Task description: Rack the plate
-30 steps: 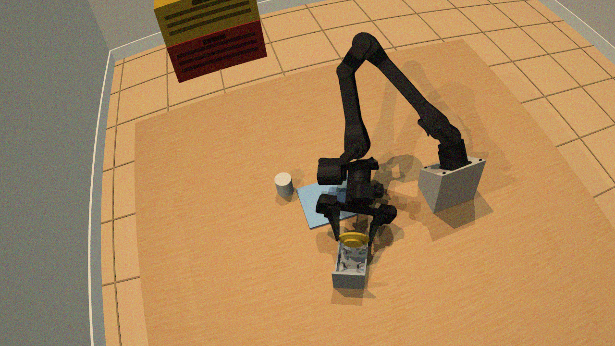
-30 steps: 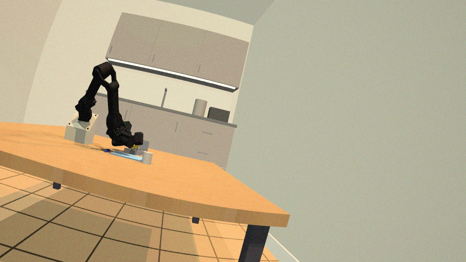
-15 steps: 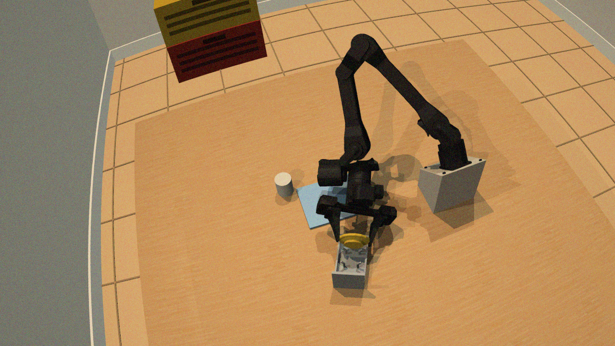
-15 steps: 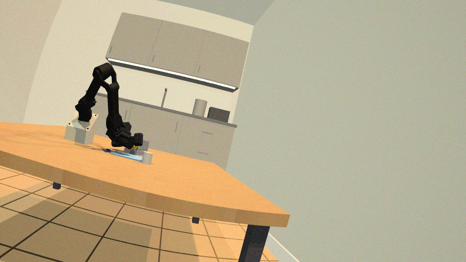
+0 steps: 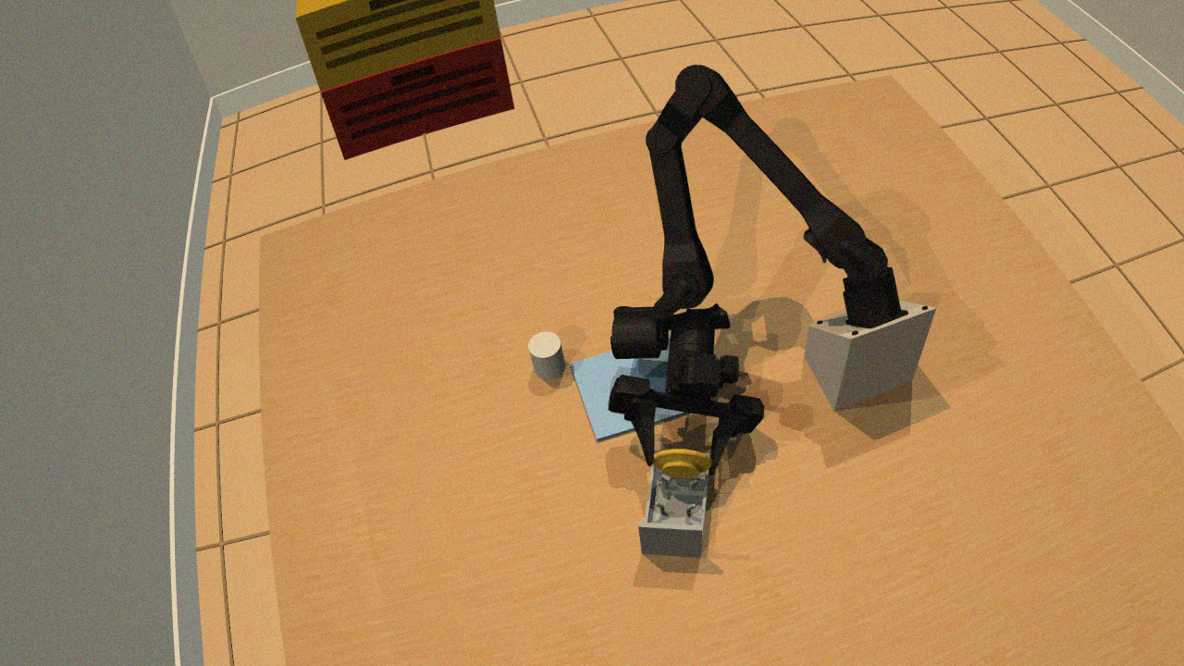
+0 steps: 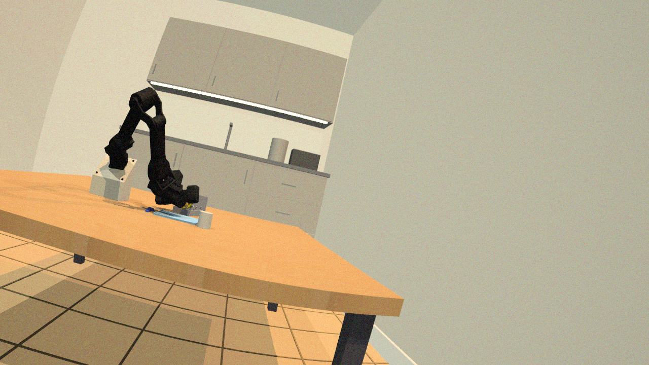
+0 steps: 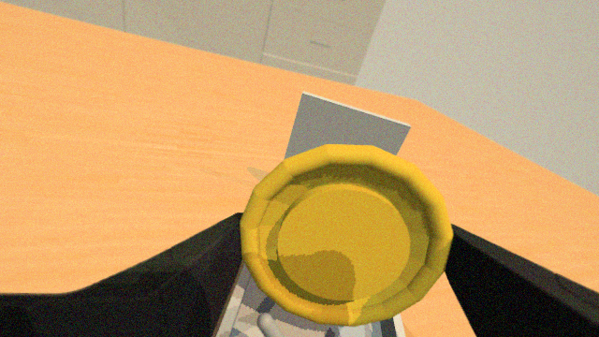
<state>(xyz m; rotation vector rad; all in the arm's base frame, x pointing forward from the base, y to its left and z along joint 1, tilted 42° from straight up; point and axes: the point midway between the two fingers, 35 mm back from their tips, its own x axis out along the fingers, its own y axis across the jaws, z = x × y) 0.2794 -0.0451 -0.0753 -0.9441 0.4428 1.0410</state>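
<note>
My gripper tip is now 10 mm to the left of the yellow plate. Also, from my gripper tip: grey dish rack 10 mm ahead, 20 mm to the left, 30 mm below; white cup 90 mm ahead, 250 mm to the right, 30 mm below.
</note>
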